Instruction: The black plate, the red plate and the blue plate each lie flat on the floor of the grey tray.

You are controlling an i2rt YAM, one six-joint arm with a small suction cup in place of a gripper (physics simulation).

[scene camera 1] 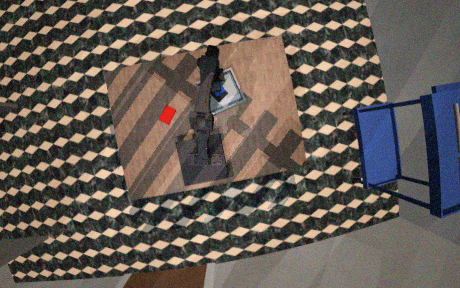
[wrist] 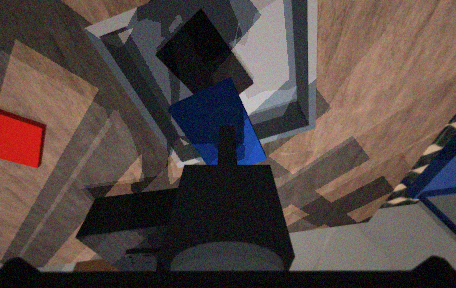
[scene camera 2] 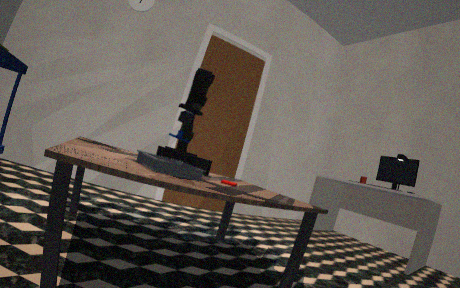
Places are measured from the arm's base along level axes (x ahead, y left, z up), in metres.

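Pixels of known places: hand, tool point: (wrist: 227,114) (scene camera 2: 178,139); arm's base, link origin: (scene camera 1: 205,159) (scene camera 2: 180,152).
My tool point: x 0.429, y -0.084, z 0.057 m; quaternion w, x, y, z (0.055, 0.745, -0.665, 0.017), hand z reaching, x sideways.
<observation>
Ahead of a thing's pixels: the offset from my tool point to its top centre. Level surfaces: height alone.
My suction cup (wrist: 227,135) is shut on the blue plate {0.017 m back, 0.004 m left, 0.017 m up} (scene camera 1: 220,90) (scene camera 2: 176,135) (wrist: 205,107) and holds it roughly level, above the grey tray {0.018 m back, 0.010 m right, 0.098 m down} (scene camera 1: 239,87) (scene camera 2: 170,165) (wrist: 312,60) and apart from it. In the wrist view the blue plate covers part of the tray's near side and one corner of the black plate. The black plate {0.006 m back, 0.014 m left, 0.135 m down} (scene camera 1: 221,97) (wrist: 200,50) lies in the tray, partly hidden by the arm in scene camera 1. The red plate {0.151 m back, 0.333 m left, 0.137 m down} (scene camera 1: 168,115) (scene camera 2: 229,183) (wrist: 20,142) lies flat on the table, left of the tray in scene camera 1 and the wrist view.
The wooden table {0.148 m down} (scene camera 1: 265,65) (scene camera 2: 100,157) carries the arm's dark base (scene camera 1: 202,172) at the lower middle in scene camera 1. A blue chair (scene camera 1: 377,147) stands on the floor at the right. A grey desk (scene camera 2: 385,192) with a monitor (scene camera 2: 397,171) stands farther off in scene camera 2.
</observation>
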